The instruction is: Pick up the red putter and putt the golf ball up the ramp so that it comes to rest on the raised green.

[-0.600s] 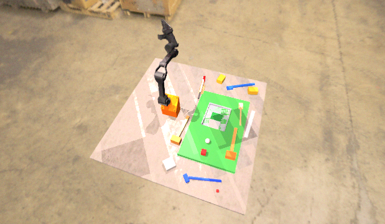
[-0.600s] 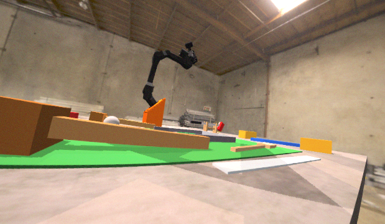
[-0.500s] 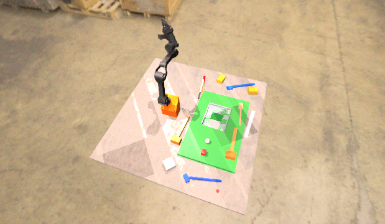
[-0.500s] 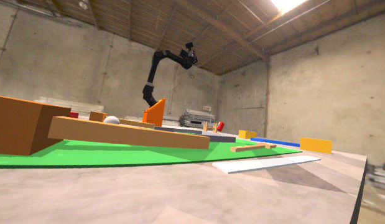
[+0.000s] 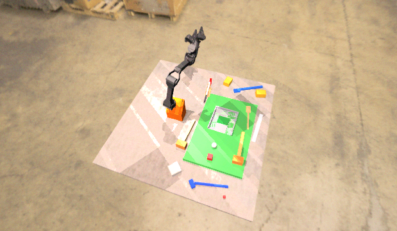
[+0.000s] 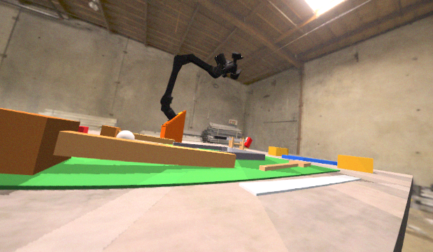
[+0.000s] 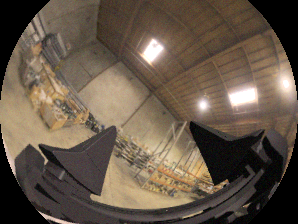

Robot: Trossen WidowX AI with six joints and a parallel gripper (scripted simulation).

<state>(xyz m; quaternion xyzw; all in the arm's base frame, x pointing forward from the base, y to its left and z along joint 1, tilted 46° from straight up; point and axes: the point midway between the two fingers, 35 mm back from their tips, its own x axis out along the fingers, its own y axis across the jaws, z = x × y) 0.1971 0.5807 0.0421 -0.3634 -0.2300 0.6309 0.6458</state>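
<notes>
Right now my gripper tip is 10 cm short of the red putter, 9 cm to the left of it and 58 cm above it. From my gripper tip the other things lie so: white bar: 61 cm ahead, 39 cm to the right, 64 cm below; green mat: 32 cm ahead, 48 cm to the right, 64 cm below; white golf ball: 26 cm ahead, 65 cm to the right, 61 cm below.
</notes>
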